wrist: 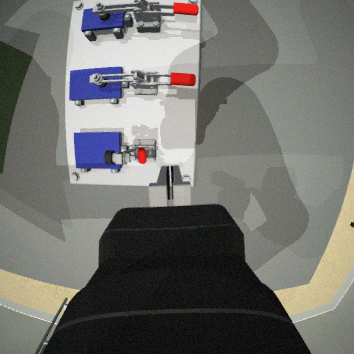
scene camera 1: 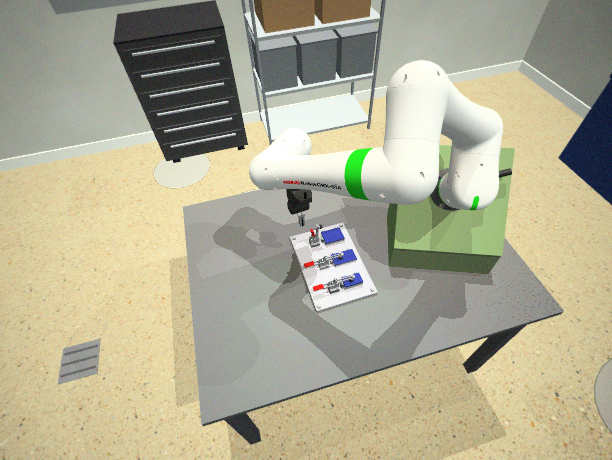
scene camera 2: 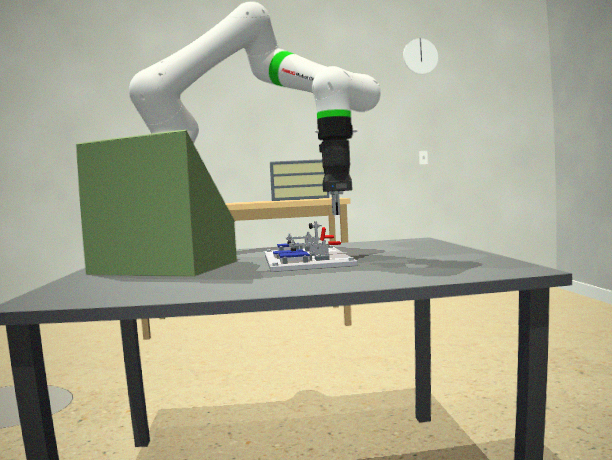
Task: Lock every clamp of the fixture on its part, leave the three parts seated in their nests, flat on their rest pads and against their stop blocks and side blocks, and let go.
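Places are measured from the arm's base along level axes (x ahead, y left, z up), in millimetres.
Pixels of known places: gripper, fingertip midpoint: [wrist: 169,175] [scene camera 1: 301,224] [scene camera 2: 336,214]; arm's base, link origin: [scene camera 2: 154,174].
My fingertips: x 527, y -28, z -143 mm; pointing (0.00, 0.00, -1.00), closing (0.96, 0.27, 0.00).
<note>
Ahead of a thing's pixels: the offset from my fingertips to its middle. Level surfaces: height alone.
The white fixture plate {dx -98, dy +106, dz -131 mm} [scene camera 1: 345,299] [scene camera 2: 310,268] [wrist: 102,117] carries three blue parts. The middle part {dx -150, dy +95, dz -112 mm} [scene camera 1: 351,256] [wrist: 82,85] and the far part {dx -163, dy +205, dz -107 mm} [scene camera 1: 356,280] [wrist: 92,23], as seen in the wrist view, have clamp arms lying over them, with red handles {dx -13, dy +124, dz -92 mm} [wrist: 183,79] {dx -36, dy +231, dz -82 mm} [wrist: 185,8] folded outward. At the third part {dx -123, dy -11, dz -110 mm} [scene camera 1: 333,236] [scene camera 2: 291,254] [wrist: 97,145] the clamp is raised: its black-tipped arm [scene camera 2: 313,226] stands up and its red handle {dx -37, dy +7, dz -73 mm} [scene camera 1: 312,233] [scene camera 2: 323,233] [wrist: 142,156] is upright. My gripper [scene camera 1: 301,220] [scene camera 2: 336,209] [wrist: 169,175] is shut and empty, above the plate's edge beside this clamp. Rest pad contact is too small to judge.
The plate lies on the grey table {dz -138 mm} [scene camera 1: 235,350] [scene camera 2: 400,285]. The green robot pedestal [scene camera 1: 445,240] [scene camera 2: 140,210] stands on the side of the blue parts. A drawer cabinet [scene camera 1: 185,90] and a shelf rack [scene camera 1: 317,86] stand behind the table in scene camera 1.
</note>
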